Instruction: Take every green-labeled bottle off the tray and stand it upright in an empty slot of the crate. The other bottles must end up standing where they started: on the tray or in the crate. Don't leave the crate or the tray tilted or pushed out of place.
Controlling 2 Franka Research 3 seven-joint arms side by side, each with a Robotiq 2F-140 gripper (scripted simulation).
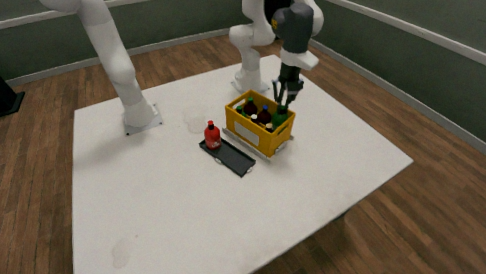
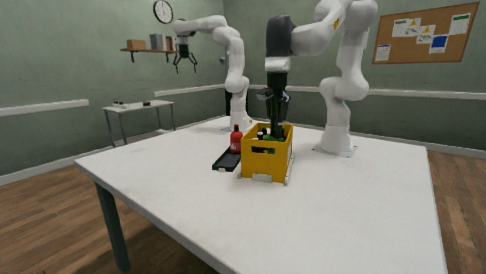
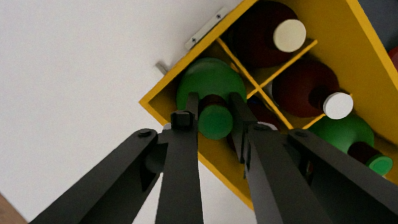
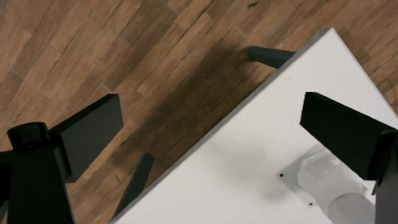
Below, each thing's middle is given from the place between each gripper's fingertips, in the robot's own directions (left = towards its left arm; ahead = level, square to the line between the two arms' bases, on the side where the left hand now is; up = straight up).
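Scene:
My left hand (image 2: 276,136) is 70 mm past the yellow crate (image 1: 264,141), 70 mm to the left of it and 130 mm above it. The tray (image 1: 236,160), counted from that left hand, is 30 mm behind, 270 mm to the right and 200 mm below.
From my right hand, the tray is 880 mm to the left, 440 mm ahead and 400 mm below, while the yellow crate is 1080 mm to the left of that hand, 400 mm ahead of it and 330 mm below it.

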